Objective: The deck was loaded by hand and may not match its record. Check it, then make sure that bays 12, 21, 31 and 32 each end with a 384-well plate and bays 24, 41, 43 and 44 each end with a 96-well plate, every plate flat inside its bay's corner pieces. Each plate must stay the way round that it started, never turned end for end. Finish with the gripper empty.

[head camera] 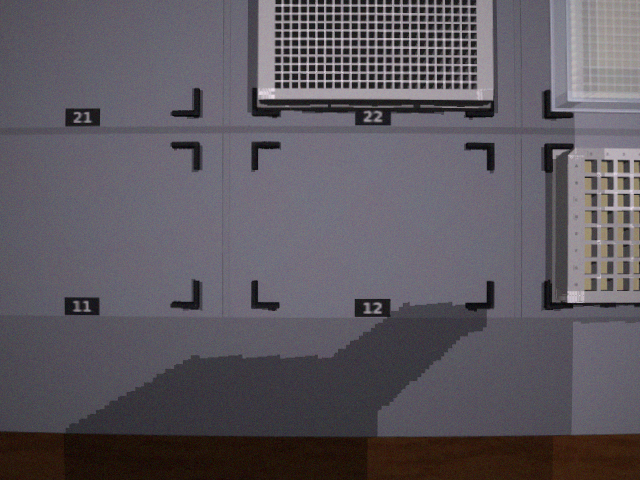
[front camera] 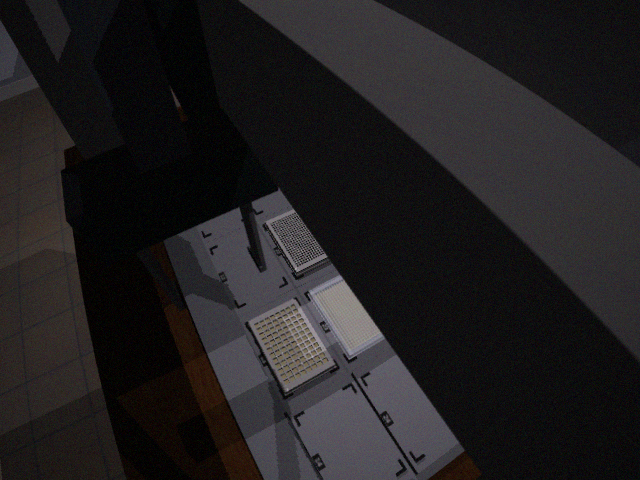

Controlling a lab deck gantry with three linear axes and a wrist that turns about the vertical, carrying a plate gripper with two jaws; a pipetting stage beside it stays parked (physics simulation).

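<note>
Tall wall, bay 11, bay 12, bay 21, bay 24 visible. My gripper too.
</note>
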